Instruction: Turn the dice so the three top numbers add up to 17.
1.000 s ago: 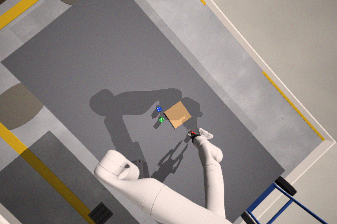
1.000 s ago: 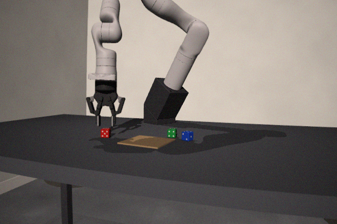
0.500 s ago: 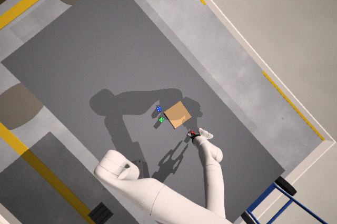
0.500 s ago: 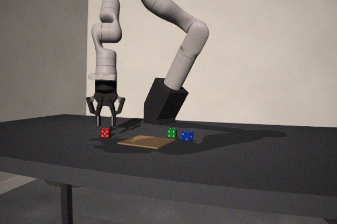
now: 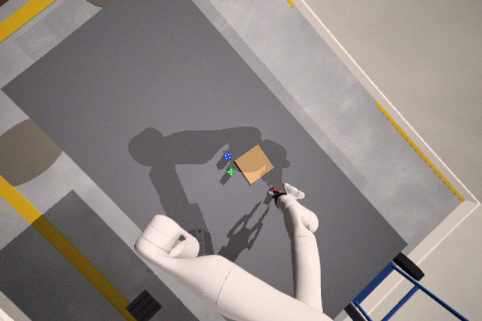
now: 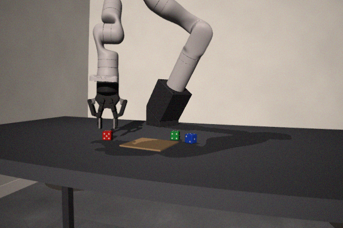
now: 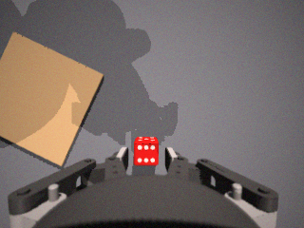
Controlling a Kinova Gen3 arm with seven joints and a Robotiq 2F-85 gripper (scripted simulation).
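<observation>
My hand is 40 mm above the red die. Also, from my hand: green die: 220 mm to the left, 90 mm behind, 40 mm below; tan mat: 170 mm to the left, 50 mm below, 10 mm ahead; blue die: 280 mm to the left, 60 mm behind, 40 mm below.
</observation>
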